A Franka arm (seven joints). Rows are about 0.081 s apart.
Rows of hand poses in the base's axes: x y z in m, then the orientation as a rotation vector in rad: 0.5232 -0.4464 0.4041 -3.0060 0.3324 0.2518; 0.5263 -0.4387 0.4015 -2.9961 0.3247 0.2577; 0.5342 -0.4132 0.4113 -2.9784 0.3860 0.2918; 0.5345 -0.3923 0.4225 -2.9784 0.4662 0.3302; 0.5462 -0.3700 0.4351 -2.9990 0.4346 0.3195; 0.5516 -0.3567 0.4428 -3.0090 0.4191 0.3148; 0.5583 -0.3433 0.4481 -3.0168 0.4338 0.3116
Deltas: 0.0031 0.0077 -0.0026 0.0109 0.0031 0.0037; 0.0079 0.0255 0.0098 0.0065 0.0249 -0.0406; 0.0003 0.0209 0.0112 -0.0163 0.0301 -0.0491; 0.0117 0.0223 0.0126 -0.0132 -0.0073 0.0235; 0.0054 0.0133 0.0077 -0.0065 -0.0032 0.0115; 0.0067 0.0134 0.0053 -0.0105 -0.0009 -0.0079
